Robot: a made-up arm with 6 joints. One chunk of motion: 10 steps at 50 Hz.
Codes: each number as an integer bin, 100 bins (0 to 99) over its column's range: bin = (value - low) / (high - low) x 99, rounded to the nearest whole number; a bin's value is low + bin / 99 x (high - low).
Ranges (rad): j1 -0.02..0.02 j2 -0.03..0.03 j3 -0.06..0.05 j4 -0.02..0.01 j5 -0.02..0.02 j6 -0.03..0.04
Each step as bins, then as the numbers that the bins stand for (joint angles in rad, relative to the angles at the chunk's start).
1 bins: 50 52 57 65 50 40
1 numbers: 0.0002 0.0015 0.0033 -0.0003 0.0002 -0.0017
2 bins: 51 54 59 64 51 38
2 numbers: 0.0006 0.0027 0.0056 -0.0006 0.0006 -0.0031
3 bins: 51 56 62 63 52 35
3 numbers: 0.0006 0.0039 0.0089 -0.0009 0.0010 -0.0053
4 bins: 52 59 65 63 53 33
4 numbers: 0.0010 0.0058 0.0122 -0.0009 0.0014 -0.0067
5 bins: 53 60 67 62 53 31
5 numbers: 0.0014 0.0064 0.0144 -0.0012 0.0014 -0.0081
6 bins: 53 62 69 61 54 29
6 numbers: 0.0014 0.0076 0.0167 -0.0015 0.0018 -0.0095
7 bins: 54 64 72 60 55 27
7 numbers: 0.0018 0.0088 0.0200 -0.0018 0.0022 -0.0109
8 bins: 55 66 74 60 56 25
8 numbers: 0.0022 0.0100 0.0222 -0.0018 0.0026 -0.0123
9 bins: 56 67 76 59 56 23
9 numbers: 0.0026 0.0106 0.0244 -0.0021 0.0026 -0.0137
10 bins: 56 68 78 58 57 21
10 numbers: 0.0026 0.0112 0.0267 -0.0024 0.0030 -0.0152
